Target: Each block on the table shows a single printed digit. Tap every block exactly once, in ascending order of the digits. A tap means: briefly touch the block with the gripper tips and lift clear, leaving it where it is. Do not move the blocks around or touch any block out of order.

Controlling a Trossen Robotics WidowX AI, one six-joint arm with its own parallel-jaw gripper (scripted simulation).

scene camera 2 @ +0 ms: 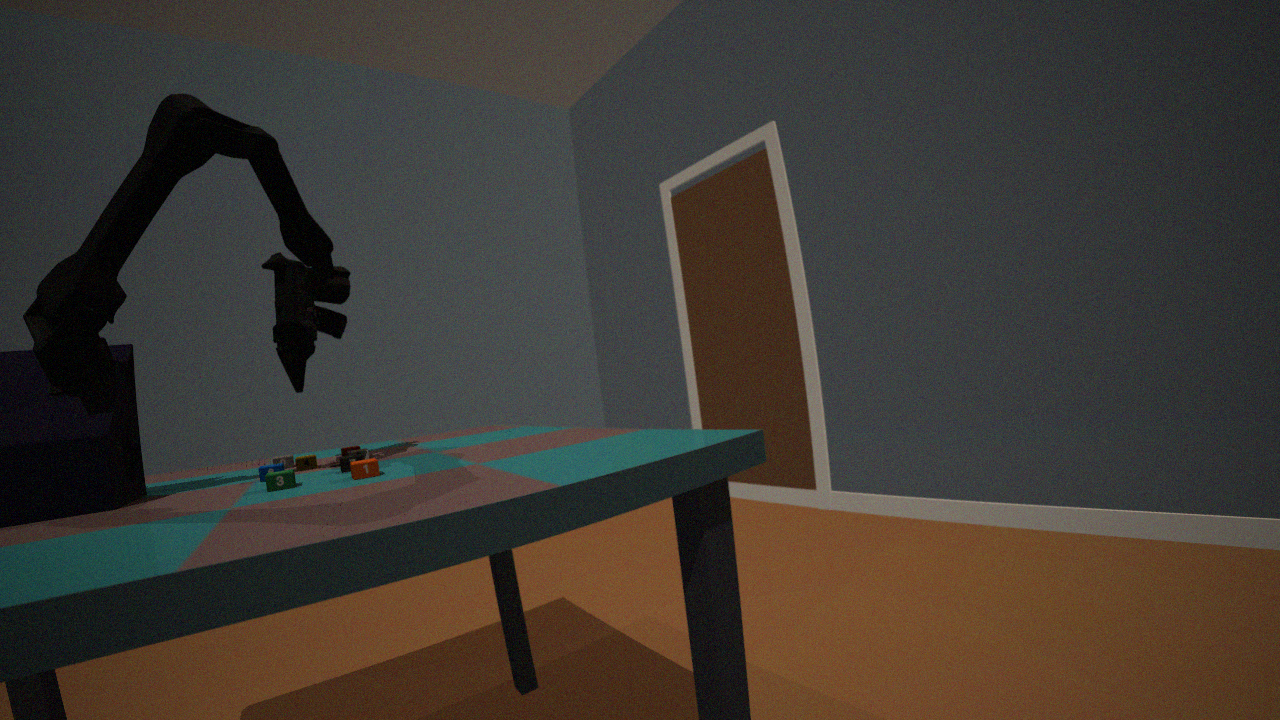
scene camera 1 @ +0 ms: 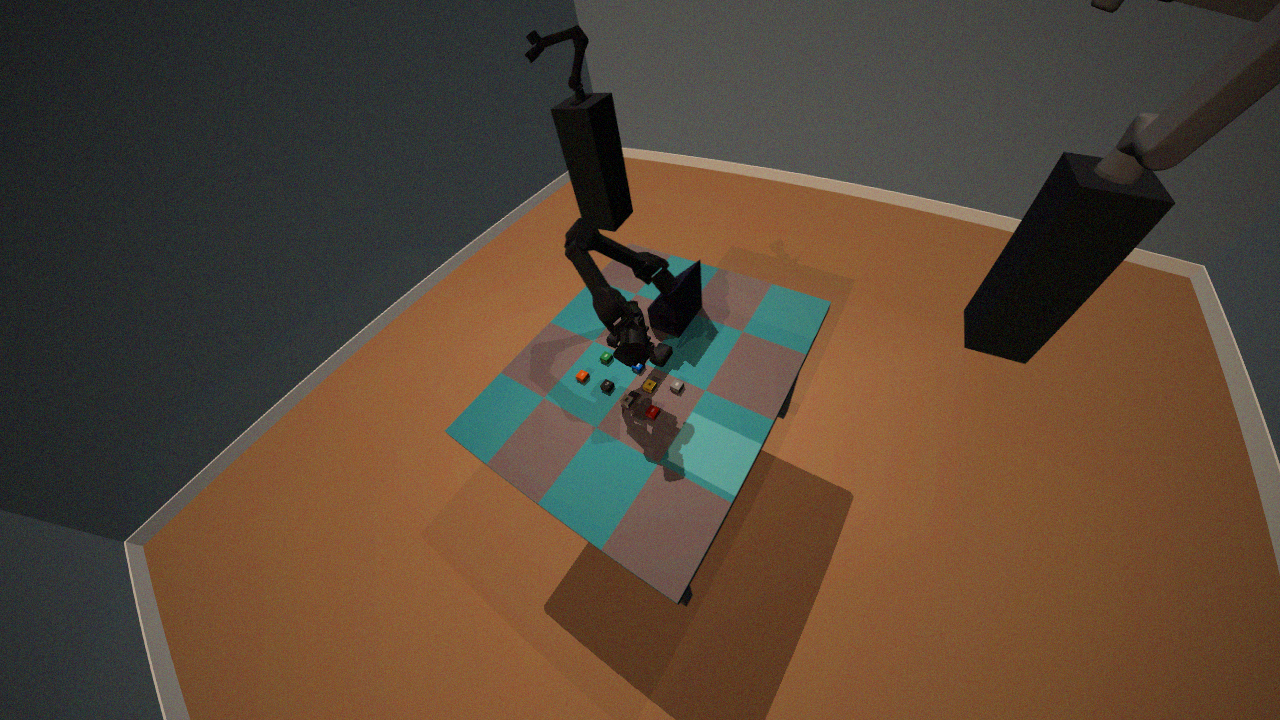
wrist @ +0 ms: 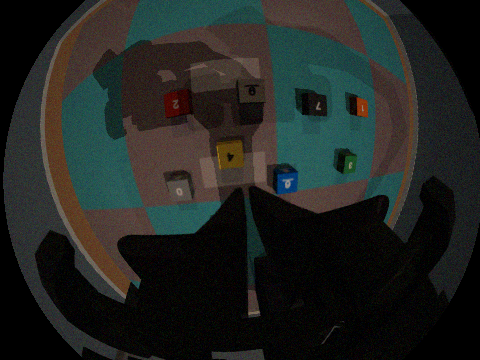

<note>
My gripper (scene camera 2: 299, 392) is shut, holding nothing. Also in view: a yellow block (wrist: 230, 153).
My gripper also shows in scene camera 1 (scene camera 1: 642, 363) and in the wrist view (wrist: 245, 193).
</note>
